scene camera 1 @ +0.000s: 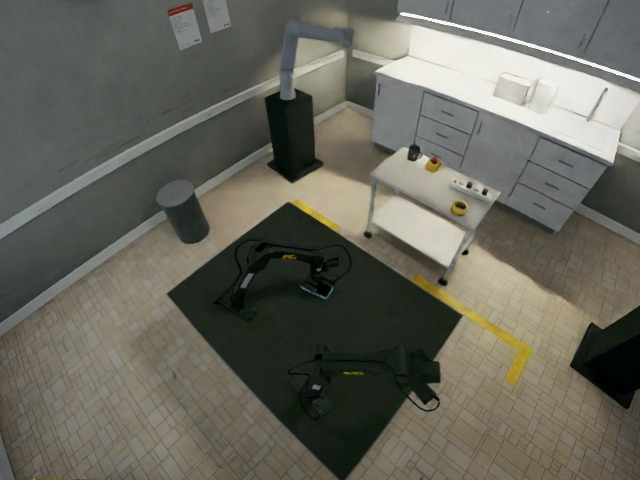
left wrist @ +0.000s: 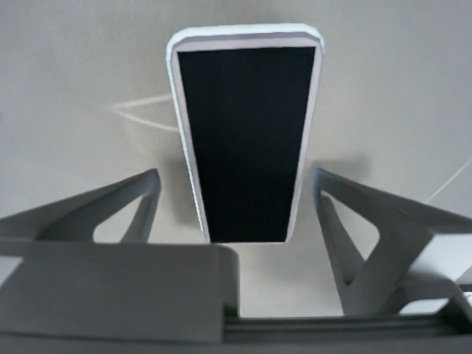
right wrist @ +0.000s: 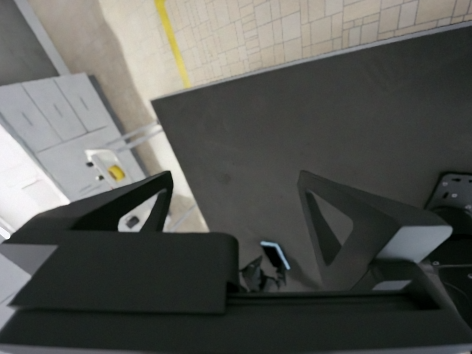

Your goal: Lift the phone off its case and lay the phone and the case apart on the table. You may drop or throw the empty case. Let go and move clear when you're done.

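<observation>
The phone [scene camera 1: 325, 288] [left wrist: 245, 140] [right wrist: 271, 254] lies flat, dark screen up, inside its light blue-white case [scene camera 1: 308, 292] [left wrist: 250, 30] [right wrist: 285, 261] on the dark surface. The case rim shows around the phone's far end and sides. My left gripper [left wrist: 236, 177] is open above the phone's near end, with one finger out to each side and a visible gap between each fingertip and the case. It is empty. My right gripper [right wrist: 235, 177] is open and empty, high over the dark surface, far from the phone. The phone's underside is hidden.
The dark surface [scene camera 1: 289, 335] [right wrist: 250, 125] carries both arm bases. The left arm partly covers the phone in the scene view. A white cart [scene camera 1: 398, 175] with small items stands beyond the surface's far edge, and a grey bin [scene camera 1: 184, 214] stands beyond its left side.
</observation>
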